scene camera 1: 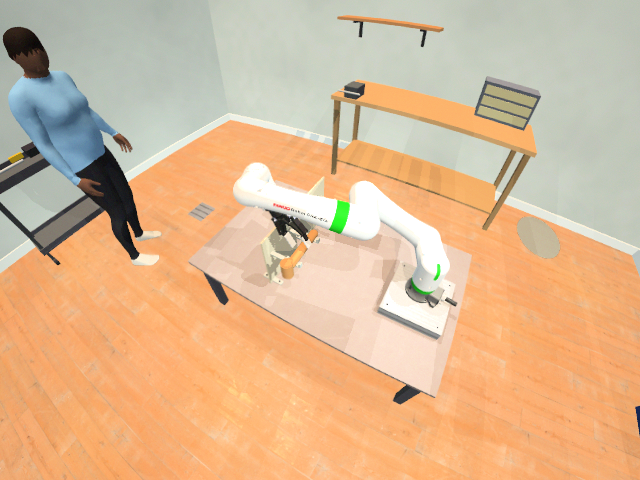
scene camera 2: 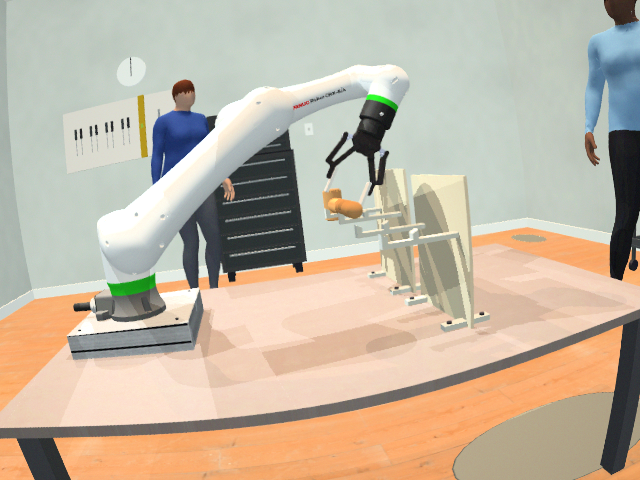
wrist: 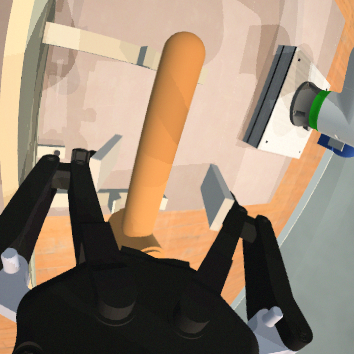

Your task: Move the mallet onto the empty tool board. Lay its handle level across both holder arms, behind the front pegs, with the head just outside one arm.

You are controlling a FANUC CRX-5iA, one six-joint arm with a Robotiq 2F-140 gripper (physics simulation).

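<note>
The orange mallet [scene camera 1: 287, 269] [scene camera 2: 349, 208] [wrist: 167, 125] lies with its handle across both holder arms of one tool board [scene camera 1: 267, 257] [scene camera 2: 397, 193] [wrist: 11, 75]. In the wrist view the handle crosses the upper arm [wrist: 85, 41] beyond a peg, and the head is outside the lower arm. The gripper [scene camera 2: 346, 189] [wrist: 160, 177] is open, with its pads on either side of the handle and gaps visible in the wrist view. The other tool board [scene camera 1: 317, 190] [scene camera 2: 445, 206] holds no tool. The handle's contact with the arms is partly hidden.
Both boards stand on the table [scene camera 1: 330, 330] [scene camera 2: 310, 382]. The robot's base plate [scene camera 1: 413, 315] [scene camera 2: 134, 338] [wrist: 285, 110] is at its other end. A person in light blue [scene camera 1: 62, 118] [scene camera 2: 622, 77] and one in dark blue [scene camera 2: 180, 136] stand beyond the table. A drawer cabinet [scene camera 2: 263, 206] stands behind.
</note>
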